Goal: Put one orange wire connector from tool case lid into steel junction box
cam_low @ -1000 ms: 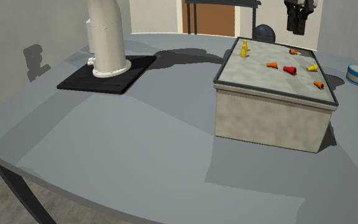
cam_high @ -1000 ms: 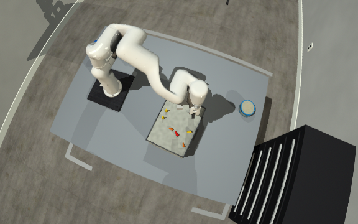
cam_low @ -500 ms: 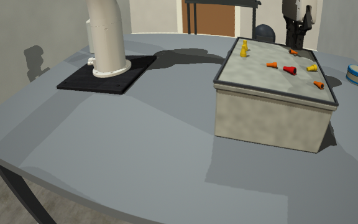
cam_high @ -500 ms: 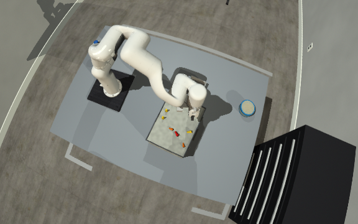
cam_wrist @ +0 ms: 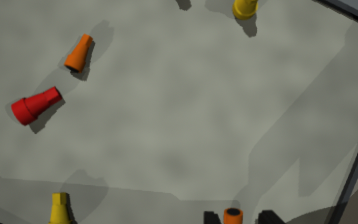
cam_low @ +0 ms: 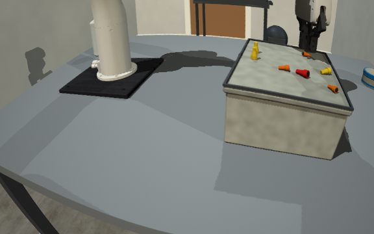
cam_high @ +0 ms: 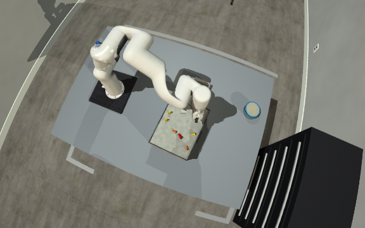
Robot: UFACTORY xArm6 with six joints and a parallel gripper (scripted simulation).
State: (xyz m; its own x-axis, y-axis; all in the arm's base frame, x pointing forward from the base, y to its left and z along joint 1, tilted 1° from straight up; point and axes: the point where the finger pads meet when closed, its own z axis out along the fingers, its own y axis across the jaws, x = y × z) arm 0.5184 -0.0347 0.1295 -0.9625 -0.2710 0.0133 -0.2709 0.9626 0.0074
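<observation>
Right now my hand is 8 cm to the left of the tool case, 7 cm above it and 5 cm past it. Round my hand: red connector (13 cm to the right, 4 cm behind, 3 cm below).
</observation>
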